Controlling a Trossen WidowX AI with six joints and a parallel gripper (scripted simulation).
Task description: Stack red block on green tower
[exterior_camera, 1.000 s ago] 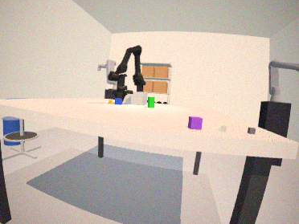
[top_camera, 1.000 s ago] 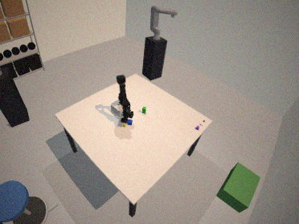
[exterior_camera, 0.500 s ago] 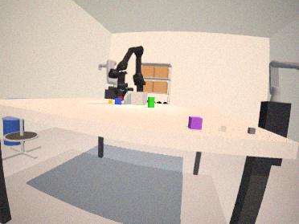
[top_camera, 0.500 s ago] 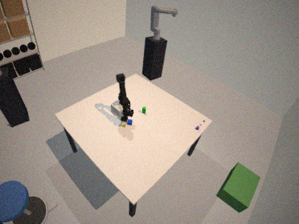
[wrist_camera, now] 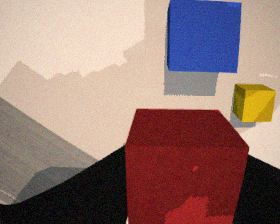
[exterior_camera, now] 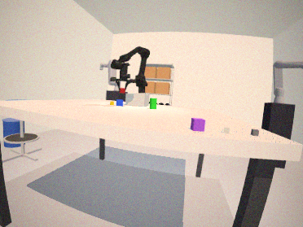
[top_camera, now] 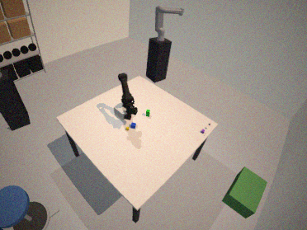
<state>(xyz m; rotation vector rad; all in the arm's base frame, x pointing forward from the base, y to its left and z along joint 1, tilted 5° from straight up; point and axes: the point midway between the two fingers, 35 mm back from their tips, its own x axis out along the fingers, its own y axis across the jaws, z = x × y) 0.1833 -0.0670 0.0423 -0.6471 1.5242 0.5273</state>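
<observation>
Now: the blue block 5 cm ahead of my gripper tip, 2 cm to the left of it and 8 cm below it. Round my gripper tip: purple block: 51 cm ahead, 60 cm to the left, 9 cm below; small yellow block: 5 cm ahead, 5 cm to the right, 9 cm below; red block: 1 cm above.
</observation>
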